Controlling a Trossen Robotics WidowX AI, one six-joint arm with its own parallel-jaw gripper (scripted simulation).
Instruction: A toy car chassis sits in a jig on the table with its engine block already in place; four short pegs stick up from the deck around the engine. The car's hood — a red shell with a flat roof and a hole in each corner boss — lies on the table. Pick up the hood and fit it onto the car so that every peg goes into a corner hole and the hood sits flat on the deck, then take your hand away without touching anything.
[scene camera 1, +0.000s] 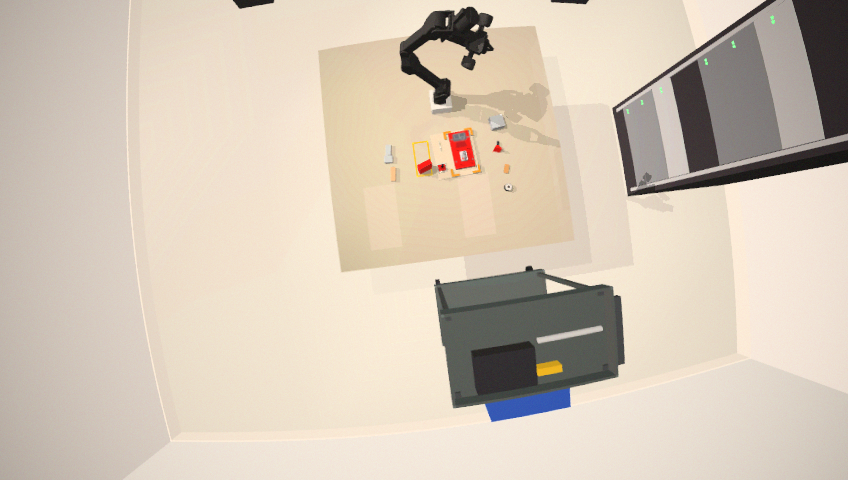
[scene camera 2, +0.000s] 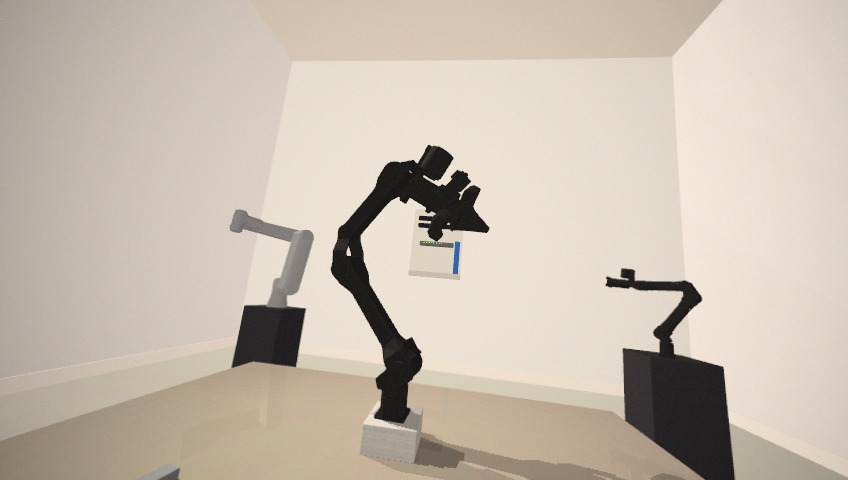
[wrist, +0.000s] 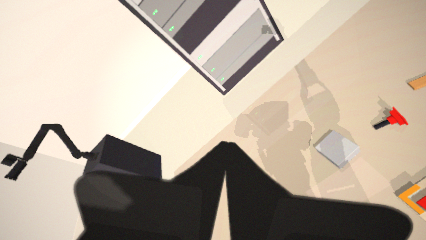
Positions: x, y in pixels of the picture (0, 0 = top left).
Scene:
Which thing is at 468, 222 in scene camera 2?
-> My gripper.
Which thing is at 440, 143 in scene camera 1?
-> A jig.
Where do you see my gripper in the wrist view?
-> At 227, 148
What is my gripper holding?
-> Nothing.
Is my gripper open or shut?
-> Shut.

